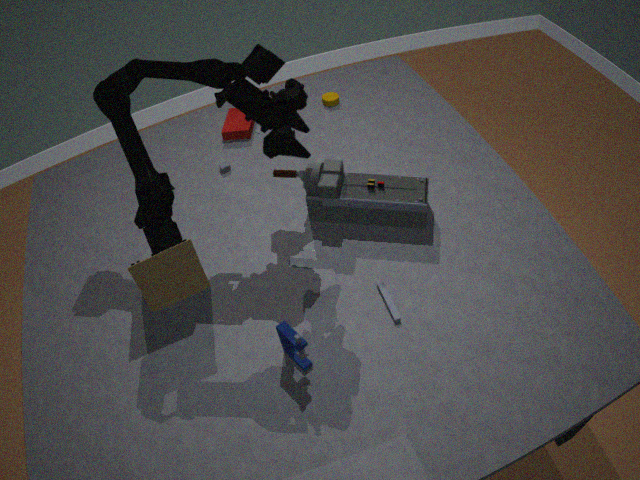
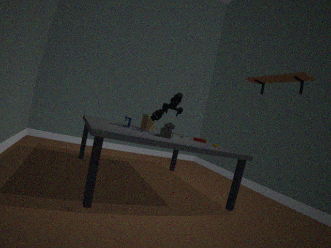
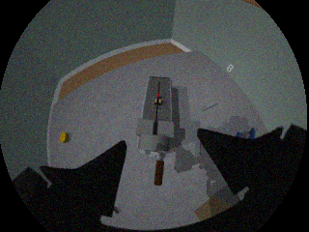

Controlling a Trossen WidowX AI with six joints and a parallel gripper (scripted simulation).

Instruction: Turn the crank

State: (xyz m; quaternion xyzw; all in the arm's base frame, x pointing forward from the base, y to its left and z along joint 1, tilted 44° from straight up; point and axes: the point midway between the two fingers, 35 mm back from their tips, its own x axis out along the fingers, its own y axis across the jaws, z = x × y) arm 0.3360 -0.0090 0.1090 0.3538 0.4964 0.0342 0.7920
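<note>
Right now the brown crank handle is 6 cm behind my gripper tip, 3 cm to the left of it and 8 cm below it. From my gripper tip the other things lie so: grey bar 4 cm ahead, 30 cm to the right, 19 cm below; then red pointer 13 cm ahead, 7 cm to the right, 11 cm below; then small grey block 17 cm behind, 25 cm to the left, 19 cm below.
</note>
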